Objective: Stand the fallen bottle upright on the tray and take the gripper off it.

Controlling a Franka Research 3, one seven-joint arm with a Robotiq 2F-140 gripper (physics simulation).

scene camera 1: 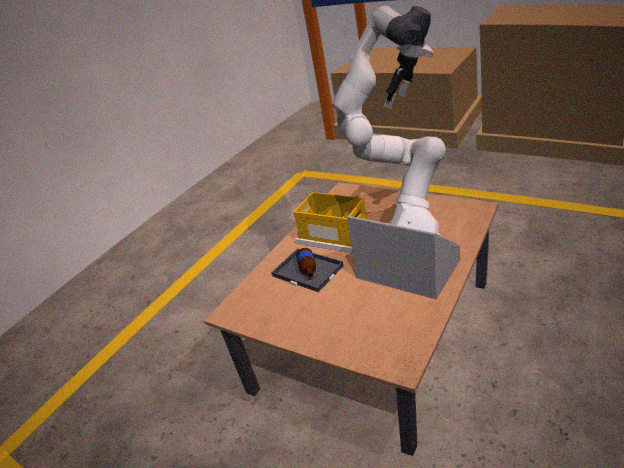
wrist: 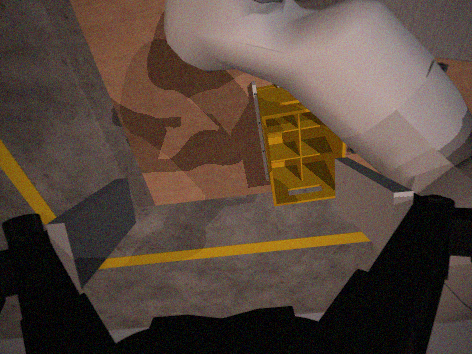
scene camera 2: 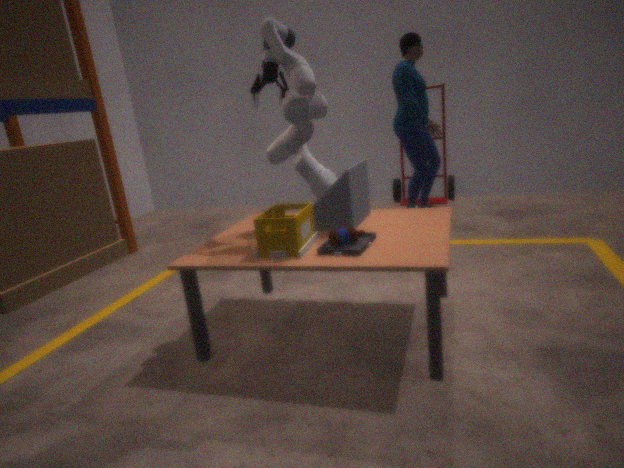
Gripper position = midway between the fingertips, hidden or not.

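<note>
My gripper (scene camera 1: 394,101). Visible too: gripper (scene camera 2: 268,106). Again, my gripper (wrist: 232,191).
</note>
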